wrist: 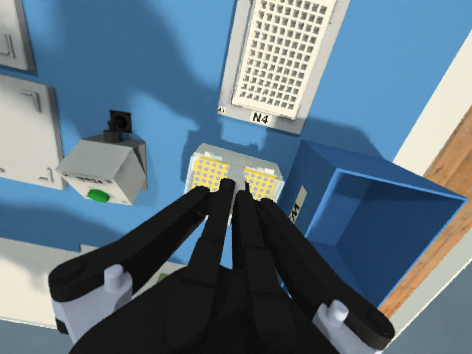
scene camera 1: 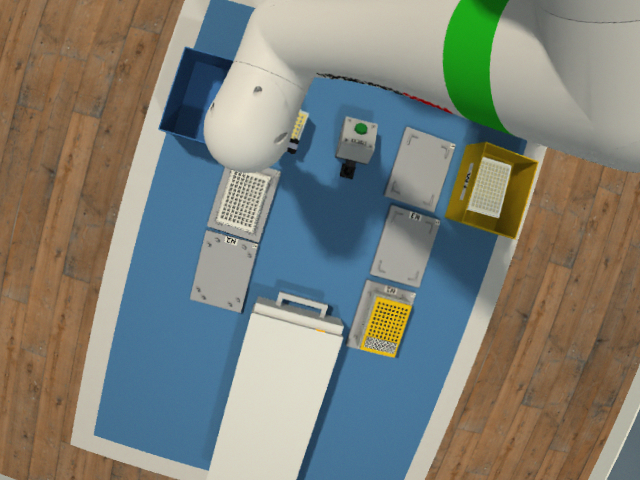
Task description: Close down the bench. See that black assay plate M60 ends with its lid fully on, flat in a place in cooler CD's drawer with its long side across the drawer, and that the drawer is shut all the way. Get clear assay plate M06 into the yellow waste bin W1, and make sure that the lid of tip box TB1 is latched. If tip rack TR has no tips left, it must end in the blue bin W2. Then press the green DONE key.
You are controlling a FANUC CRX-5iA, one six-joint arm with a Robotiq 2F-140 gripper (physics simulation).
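Places are measured from the arm's base along level axes (x ahead, y right, z down), in metres.
Pixels of known places: gripper, fingertip midpoint: [wrist: 234, 173].
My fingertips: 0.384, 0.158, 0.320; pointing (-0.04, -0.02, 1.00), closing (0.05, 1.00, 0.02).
Note:
Behind a point stands the place of what it marks, as x, y, z.
My gripper [wrist: 234, 173] @(0.384, 0.158, 0.320) is shut and empty, its fingertips over the middle of a clear-lidded box of yellow-rimmed tips [scene camera 1: 298, 125] @(0.333, 0.112, 0.335) [wrist: 211, 171] @(0.373, 0.130, 0.335), likely TB1. Its lid looks down; the latch state is unclear. The wrist partly hides it in the scene view. A clear plate [scene camera 1: 489, 187] @(0.307, -0.343, 0.387) lies in the yellow bin [scene camera 1: 521, 198] @(0.312, -0.393, 0.311). A white rack with open holes [scene camera 1: 242, 200] @(0.520, 0.174, 0.379) [wrist: 285, 55] @(0.520, 0.181, 0.383) sits on nest N4. A yellow rack [scene camera 1: 387, 319] @(0.660, -0.204, 0.332) sits on nest N1. The cooler [scene camera 1: 281, 382] @(0.865, -0.030, 0.321) has its drawer front [scene camera 1: 297, 316] @(0.714, -0.016, 0.334) against the body. The green key [scene camera 1: 360, 128] @(0.296, -0.011, 0.334) [wrist: 98, 195] @(0.301, -0.008, 0.332) tops a grey box. M60 does not show.
The blue bin [scene camera 1: 178, 93] @(0.347, 0.374, 0.343) [wrist: 325, 177] @(0.415, 0.245, 0.296) stands close beside the tip box, partly under the arm in the scene view. Nest plates N2 [scene camera 1: 223, 273] @(0.689, 0.165, 0.392), N3 [scene camera 1: 404, 248] @(0.505, -0.200, 0.392) and another nest plate [scene camera 1: 421, 167] @(0.321, -0.175, 0.392) lie flat. The arm [scene camera 1: 361, 41] @(0.306, 0.076, -0.263) spans the top of the bench.

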